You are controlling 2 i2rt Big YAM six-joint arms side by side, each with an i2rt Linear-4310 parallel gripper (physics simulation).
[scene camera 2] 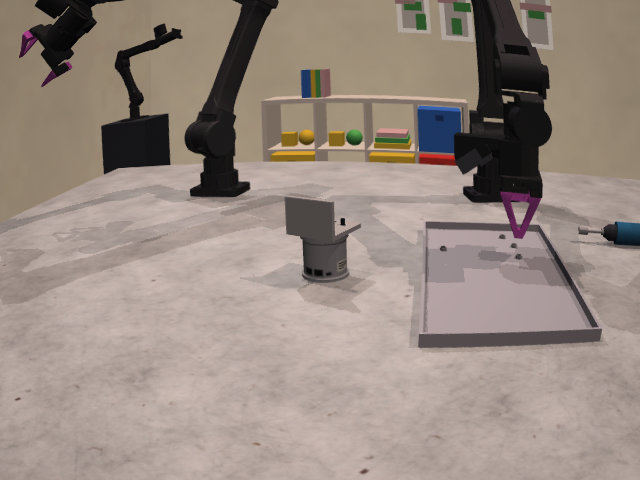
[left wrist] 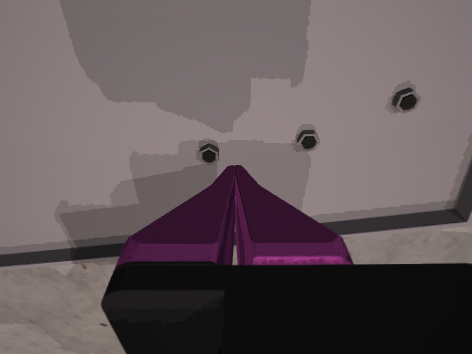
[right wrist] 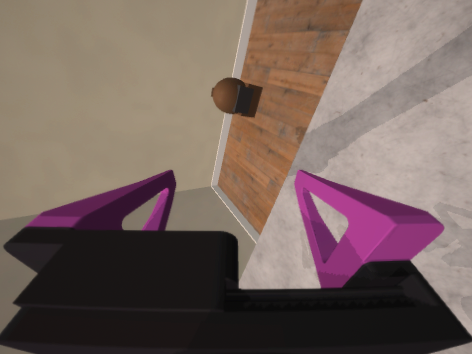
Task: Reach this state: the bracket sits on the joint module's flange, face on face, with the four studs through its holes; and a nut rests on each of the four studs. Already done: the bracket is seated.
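Pixels of known places: left gripper, fingertip midpoint: (scene camera 2: 518, 238) (left wrist: 234, 176); right gripper, fingertip midpoint: (scene camera 2: 31, 71) (right wrist: 235, 176); left arm's base, link origin: (scene camera 2: 491, 197); right arm's base, link origin: (scene camera 2: 220, 192).
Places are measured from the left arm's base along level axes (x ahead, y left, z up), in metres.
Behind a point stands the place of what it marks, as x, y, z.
The grey bracket (scene camera 2: 309, 218) {0.433, -0.393, 0.086} sits on the joint module (scene camera 2: 324, 256) {0.431, -0.376, 0.035}, its upright plate facing the camera. A dark stud (scene camera 2: 342, 221) {0.401, -0.350, 0.071} shows above its flat part; the upright plate hides most of the rest, and no nut can be made out there. Small dark nuts lie apart in the tray (scene camera 2: 509, 336) {0.652, -0.190, 0.011} (left wrist: 400, 218) {0.302, 0.000, 0.007}: one nut (scene camera 2: 443, 248) {0.344, -0.197, 0.008} at the left, several nearer the right, such as this nut (scene camera 2: 501, 236) {0.299, -0.082, 0.008}. In the left wrist view a nut (left wrist: 209, 154) {0.395, -0.086, 0.009} lies just beyond the fingertips. My left gripper (scene camera 2: 518, 236) {0.381, -0.081, 0.031} (left wrist: 234, 176) {0.381, -0.081, 0.031} is shut and empty, above the tray. My right gripper (scene camera 2: 31, 70) {0.048, -0.997, 0.354} (right wrist: 235, 176) {0.048, -0.997, 0.354} is open, empty and raised.
A blue power tool (scene camera 2: 626, 233) {0.371, 0.155, 0.026} lies right of the tray. The right arm's base (scene camera 2: 219, 187) {-0.091, -0.582, 0.020} and the left arm's base (scene camera 2: 476, 193) {0.026, -0.046, 0.015} stand at the table's back. A shelf unit (scene camera 2: 367, 125) stands behind the table, and another small black arm (scene camera 2: 129, 85) stands behind at the left.
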